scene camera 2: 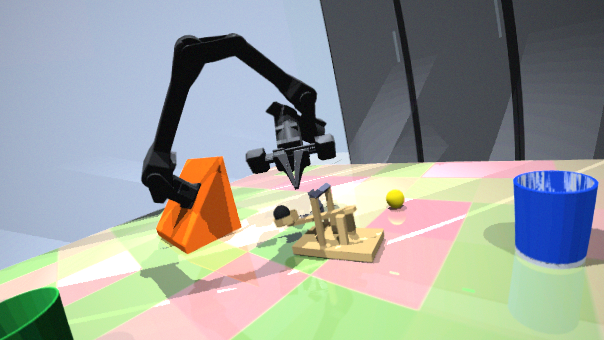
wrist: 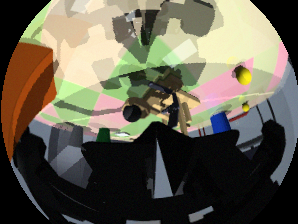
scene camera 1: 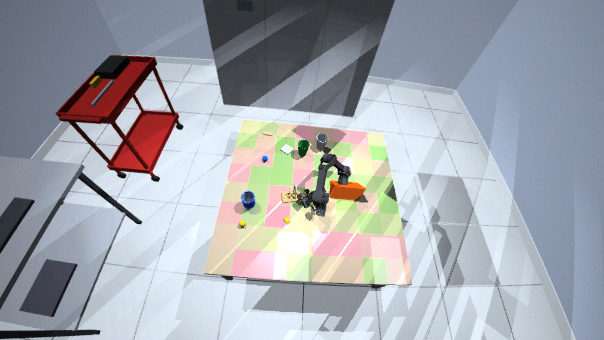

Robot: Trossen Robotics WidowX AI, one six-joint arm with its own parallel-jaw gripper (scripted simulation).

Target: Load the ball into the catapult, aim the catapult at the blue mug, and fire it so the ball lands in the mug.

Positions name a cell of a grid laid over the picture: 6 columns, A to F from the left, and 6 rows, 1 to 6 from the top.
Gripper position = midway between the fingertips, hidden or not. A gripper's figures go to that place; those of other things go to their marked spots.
Scene:
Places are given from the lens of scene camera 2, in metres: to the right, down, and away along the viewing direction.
gripper (scene camera 2: C4): -0.01, 0.04, 0.51
wooden catapult (scene camera 2: D5): 0.06, 0.12, 0.44
blue mug (scene camera 2: F4): 0.28, 0.05, 0.25
The marked spots on the wooden catapult and the blue mug are 0.30 m apart.

